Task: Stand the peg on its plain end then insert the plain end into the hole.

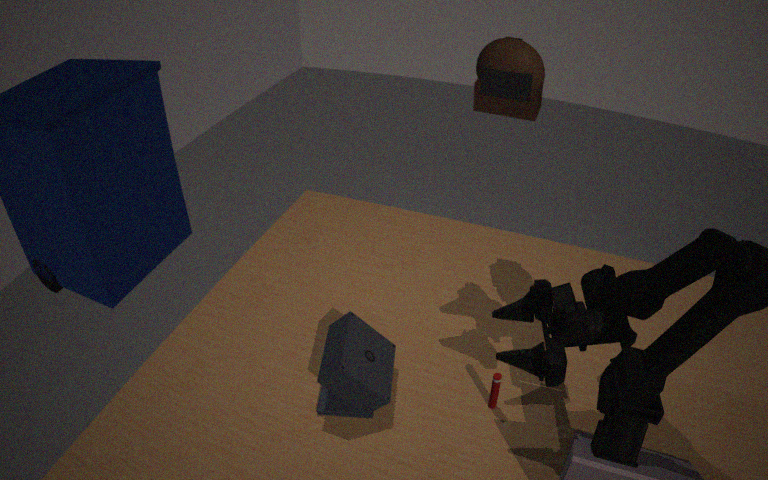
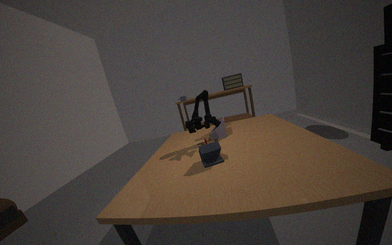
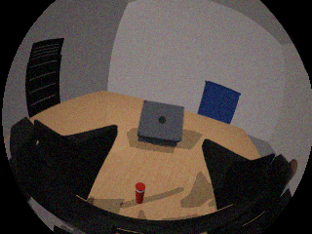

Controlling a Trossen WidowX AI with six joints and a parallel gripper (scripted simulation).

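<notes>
Right now my gripper tip is 2 cm past the red peg, 1 cm to the right of it and 10 cm above it. The rest, counted from my gripper tip: grey sloped panel (21 cm ahead, 6 cm to the left, 9 cm below).
</notes>
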